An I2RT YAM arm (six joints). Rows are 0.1 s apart.
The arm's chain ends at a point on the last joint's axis. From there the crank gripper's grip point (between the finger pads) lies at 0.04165 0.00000 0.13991 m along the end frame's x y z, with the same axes.
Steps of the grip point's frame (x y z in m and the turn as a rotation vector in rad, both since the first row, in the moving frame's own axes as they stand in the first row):
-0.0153 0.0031 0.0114 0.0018 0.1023 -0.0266
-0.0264 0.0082 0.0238 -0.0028 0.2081 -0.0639
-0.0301 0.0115 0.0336 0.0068 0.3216 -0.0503
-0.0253 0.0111 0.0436 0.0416 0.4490 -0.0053
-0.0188 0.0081 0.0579 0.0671 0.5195 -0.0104
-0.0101 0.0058 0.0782 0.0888 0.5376 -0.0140
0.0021 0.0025 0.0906 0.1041 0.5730 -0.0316
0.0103 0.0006 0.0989 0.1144 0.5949 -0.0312
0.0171 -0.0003 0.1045 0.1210 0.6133 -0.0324
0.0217 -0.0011 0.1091 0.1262 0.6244 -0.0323
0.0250 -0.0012 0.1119 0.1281 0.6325 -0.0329
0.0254 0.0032 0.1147 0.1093 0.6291 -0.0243
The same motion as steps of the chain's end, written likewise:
-0.0294 0.0046 0.0164 0.0018 0.1023 -0.0266
-0.0543 0.0114 0.0354 -0.0028 0.2081 -0.0639
-0.0721 0.0156 0.0539 0.0068 0.3216 -0.0503
-0.0819 0.0167 0.0757 0.0416 0.4490 -0.0053
-0.0827 0.0171 0.0973 0.0671 0.5195 -0.0104
-0.0757 0.0177 0.1198 0.0888 0.5376 -0.0140
-0.0667 0.0175 0.1363 0.1041 0.5730 -0.0316
-0.0605 0.0167 0.1472 0.1144 0.5949 -0.0312
-0.0553 0.0167 0.1549 0.1210 0.6133 -0.0324
-0.0517 0.0164 0.1609 0.1262 0.6244 -0.0323
-0.0491 0.0166 0.1647 0.1281 0.6325 -0.0329
-0.0486 0.0181 0.1668 0.1093 0.6291 -0.0243

